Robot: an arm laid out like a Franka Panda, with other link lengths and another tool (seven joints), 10 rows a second.
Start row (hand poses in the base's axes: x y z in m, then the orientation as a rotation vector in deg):
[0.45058 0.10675 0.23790 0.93 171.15 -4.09]
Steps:
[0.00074 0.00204 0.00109 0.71 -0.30 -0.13]
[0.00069 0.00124 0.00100 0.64 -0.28 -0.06]
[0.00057 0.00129 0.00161 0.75 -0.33 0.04]
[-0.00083 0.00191 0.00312 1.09 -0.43 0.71]
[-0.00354 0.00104 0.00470 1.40 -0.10 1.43]
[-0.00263 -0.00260 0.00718 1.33 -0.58 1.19]
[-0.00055 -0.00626 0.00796 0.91 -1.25 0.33]
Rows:
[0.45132 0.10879 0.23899 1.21 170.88 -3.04]
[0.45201 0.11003 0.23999 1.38 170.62 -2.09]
[0.45258 0.11132 0.24160 1.42 170.31 -0.96]
[0.45175 0.11323 0.24472 0.50 169.89 0.75]
[0.44821 0.11427 0.24942 -1.44 169.77 3.01]
[0.44558 0.11167 0.25660 -3.03 169.13 5.12]
[0.44503 0.10541 0.26456 -3.42 167.82 6.43]

